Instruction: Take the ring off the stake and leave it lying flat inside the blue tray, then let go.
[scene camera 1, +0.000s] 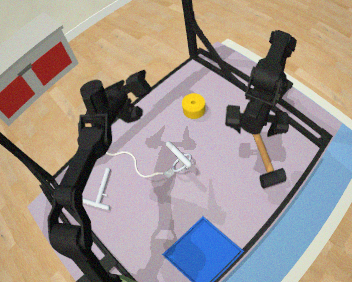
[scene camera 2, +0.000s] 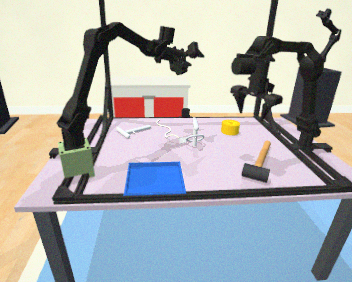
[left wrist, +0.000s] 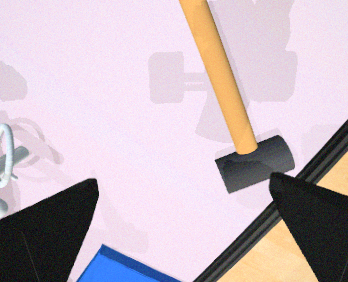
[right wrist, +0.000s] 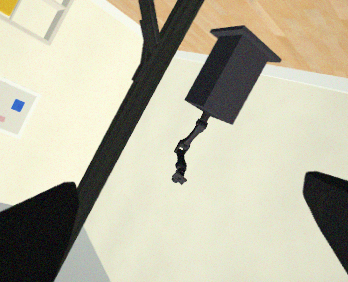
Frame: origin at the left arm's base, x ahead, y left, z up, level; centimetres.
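Seen in the pictures: left gripper, fingertip midpoint: (scene camera 1: 253, 134) (scene camera 2: 250, 116) (left wrist: 184, 183); right gripper, fingertip midpoint: (scene camera 1: 133, 75) (scene camera 2: 197, 60) (right wrist: 191, 188); left arm's base, origin of the base link: (scene camera 2: 304, 145); right arm's base, origin of the base link: (scene camera 2: 73, 145).
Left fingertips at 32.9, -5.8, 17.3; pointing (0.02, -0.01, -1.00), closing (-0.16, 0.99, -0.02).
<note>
Offsets run from my left fingertips to a thing's top centre, as dx, dy, dz.
A pale ring (scene camera 1: 191, 159) (scene camera 2: 203, 137) (left wrist: 10, 145) sits around the lower part of the upright white stake @(+8.6, -22.7, -8.1) (scene camera 1: 177, 153) (scene camera 2: 195, 127), near the middle of the table. A small block and a white cord adjoin the ring. The blue tray @(+37.7, -5.1, -16.9) (scene camera 1: 205, 247) (scene camera 2: 155, 178) (left wrist: 110, 272) is empty at the near side of the table. My left gripper (scene camera 1: 257, 124) (scene camera 2: 254, 115) (left wrist: 184, 183) is open and empty, high above the hammer, apart from the ring. My right gripper (scene camera 1: 145, 104) (scene camera 2: 196, 63) (right wrist: 191, 188) is open and empty, high up at the far side and turned sideways.
A hammer @(-6.3, +3.7, -14.2) (scene camera 1: 272, 178) (scene camera 2: 255, 172) (left wrist: 255, 162) lies right of the stake. A yellow cylinder @(-16.2, -25.8, -14.2) (scene camera 1: 194, 107) (scene camera 2: 230, 128) stands behind it. A white T-shaped piece @(+26.1, -49.2, -17.2) (scene camera 1: 103, 187) (scene camera 2: 140, 130) lies at the left. A black frame (scene camera 2: 225, 193) borders the table.
</note>
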